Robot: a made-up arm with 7 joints.
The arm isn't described. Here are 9 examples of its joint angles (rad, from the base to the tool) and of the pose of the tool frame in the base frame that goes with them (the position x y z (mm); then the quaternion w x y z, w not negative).
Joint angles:
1: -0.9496 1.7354 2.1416 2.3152 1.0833 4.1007 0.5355
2: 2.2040 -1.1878 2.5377 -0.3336 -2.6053 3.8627 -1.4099
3: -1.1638 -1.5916 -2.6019 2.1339 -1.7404 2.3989 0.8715
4: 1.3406 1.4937 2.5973 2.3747 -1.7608 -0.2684 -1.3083
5: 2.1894 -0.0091 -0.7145 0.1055 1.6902 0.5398 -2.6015
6: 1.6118 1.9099 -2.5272 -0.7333 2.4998 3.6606 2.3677
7: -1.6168 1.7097 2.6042 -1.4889 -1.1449 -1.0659 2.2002
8: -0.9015 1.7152 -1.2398 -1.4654 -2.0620 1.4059 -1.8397
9: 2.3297 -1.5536 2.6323 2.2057 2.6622 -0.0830 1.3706
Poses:
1: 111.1 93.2 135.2 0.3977 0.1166 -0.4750 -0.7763
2: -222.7 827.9 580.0 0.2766 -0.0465 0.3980 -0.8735
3: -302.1 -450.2 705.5 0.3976 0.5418 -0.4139 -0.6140
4: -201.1 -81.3 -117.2 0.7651 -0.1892 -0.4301 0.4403
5: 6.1 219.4 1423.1 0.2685 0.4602 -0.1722 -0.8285
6: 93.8 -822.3 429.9 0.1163 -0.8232 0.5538 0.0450
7: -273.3 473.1 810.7 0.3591 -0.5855 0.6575 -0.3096
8: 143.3 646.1 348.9 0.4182 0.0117 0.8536 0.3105
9: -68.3 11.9 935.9 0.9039 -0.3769 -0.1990 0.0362
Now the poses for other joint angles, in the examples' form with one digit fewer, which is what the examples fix.
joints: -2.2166 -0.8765 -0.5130 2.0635 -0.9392 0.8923 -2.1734
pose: -600 -290 118 0.443 -0.871 -0.196 0.077
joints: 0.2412 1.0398 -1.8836 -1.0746 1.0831 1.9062 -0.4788
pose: -627 203 798 0.556 -0.630 0.151 0.521
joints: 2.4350 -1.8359 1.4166 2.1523 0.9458 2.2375 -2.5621
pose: -329 -183 228 0.353 0.439 -0.770 0.300
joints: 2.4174 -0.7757 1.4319 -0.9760 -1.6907 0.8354 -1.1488
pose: 149 632 1021 0.280 -0.330 -0.682 -0.589
